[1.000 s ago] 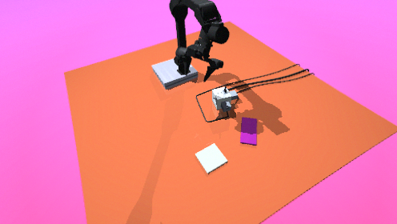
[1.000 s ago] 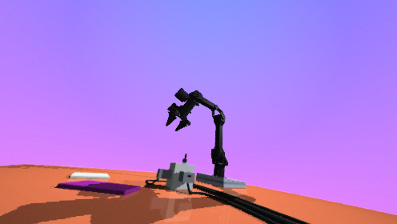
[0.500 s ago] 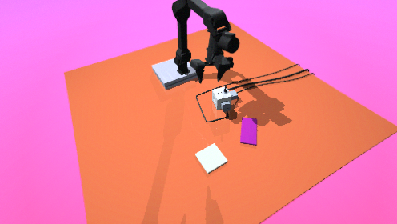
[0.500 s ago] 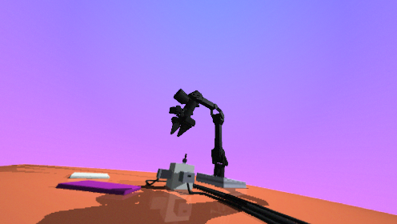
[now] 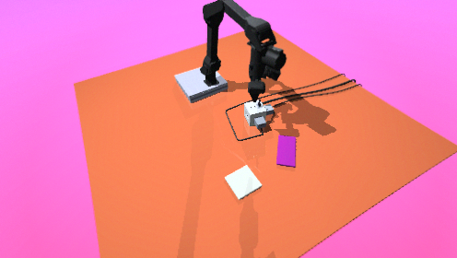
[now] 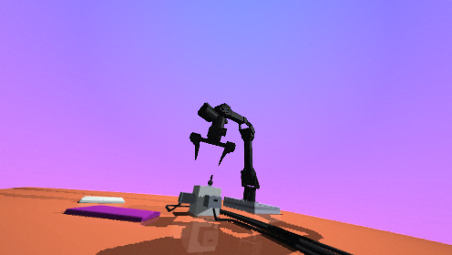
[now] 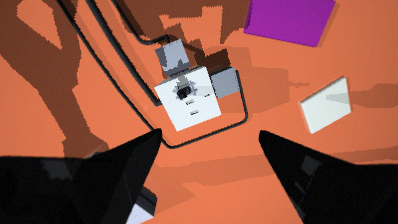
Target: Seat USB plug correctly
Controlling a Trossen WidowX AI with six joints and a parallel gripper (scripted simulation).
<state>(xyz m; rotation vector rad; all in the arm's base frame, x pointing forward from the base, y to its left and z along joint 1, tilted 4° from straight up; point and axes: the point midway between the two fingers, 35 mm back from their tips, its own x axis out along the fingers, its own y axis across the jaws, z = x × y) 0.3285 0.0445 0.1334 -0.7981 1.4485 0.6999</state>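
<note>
My gripper tip is 1 cm past the dark USB plug, 3 cm to the right of it and 6 cm above it. The rest, counted from my gripper tip: white flat slab 23 cm ahead, 21 cm to the right, 15 cm below; then purple flat slab 21 cm ahead, 2 cm to the left, 15 cm below.
</note>
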